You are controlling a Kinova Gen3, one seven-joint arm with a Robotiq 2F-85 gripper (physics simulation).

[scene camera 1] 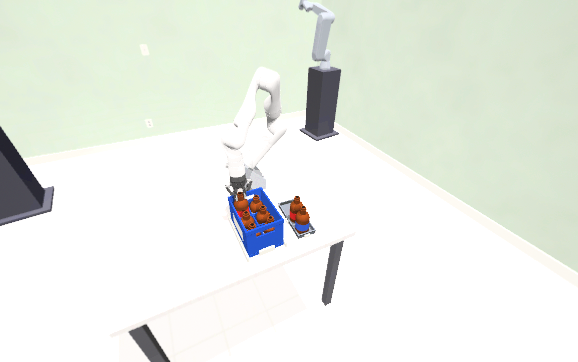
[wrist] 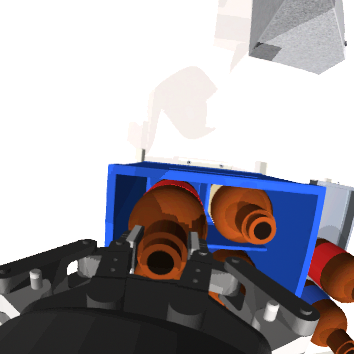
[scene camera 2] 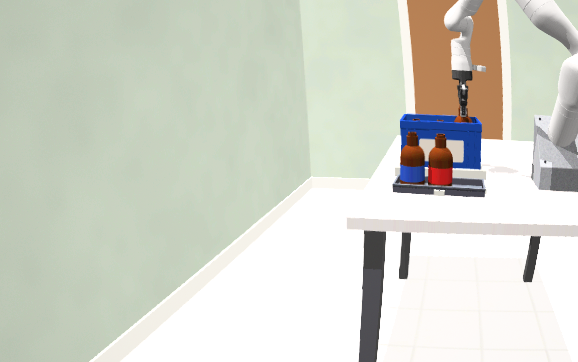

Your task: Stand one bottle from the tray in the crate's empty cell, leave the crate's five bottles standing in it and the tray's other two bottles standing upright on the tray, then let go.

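Places are measured from the arm's base along level axes (x left, y ahead, z down), in millimetres.
Where they show: gripper, between the fingertips: [scene camera 1: 240,199] [wrist: 164,239] [scene camera 2: 463,116]; arm's base, origin of its link: [scene camera 1: 247,164] [scene camera 2: 560,134].
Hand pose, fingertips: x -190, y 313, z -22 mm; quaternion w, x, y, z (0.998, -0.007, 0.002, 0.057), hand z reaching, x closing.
Note:
Each offset is from my fingertips to the top centre of the thing. Level surfaces: height alone.
My gripper [scene camera 1: 239,194] [scene camera 2: 463,112] [wrist: 164,239] is shut on the neck of a brown bottle with a red label @[dx +0, dy -1, dz -38 mm] [scene camera 1: 241,204] [scene camera 2: 463,120] [wrist: 167,212]. This bottle is upright, partly down inside the back left corner cell of the blue crate @[dx +32, dy +86, dz +6 mm] [scene camera 1: 267,243] [scene camera 2: 472,150] [wrist: 297,225]. Its shoulder shows above the rim in scene view 2, higher than the other crate bottles; its base is hidden. Several brown bottles @[dx +76, dy +91, dz +18 mm] [scene camera 1: 262,215] @[dx +86, dy +0, dz +18 mm] [wrist: 240,210] stand in the other cells. A red-labelled bottle @[dx +267, dy +116, dz +21 mm] [scene camera 1: 296,206] [scene camera 2: 440,161] [wrist: 332,270] and a blue-labelled bottle @[dx +247, dy +198, dz +21 mm] [scene camera 1: 302,220] [scene camera 2: 412,162] [wrist: 325,315] stand upright on the tray @[dx +265, dy +114, dz +155 mm] [scene camera 1: 286,206] [scene camera 2: 465,191] [wrist: 334,215].
The tray lies beside the crate on the white table @[dz +181 mm] [scene camera 1: 210,287] [scene camera 2: 425,207]. The arm's grey base [scene camera 1: 257,177] [scene camera 2: 555,175] [wrist: 305,40] stands behind the crate in scene view 1. A second arm on a dark pedestal [scene camera 1: 322,100] is far back on the floor.

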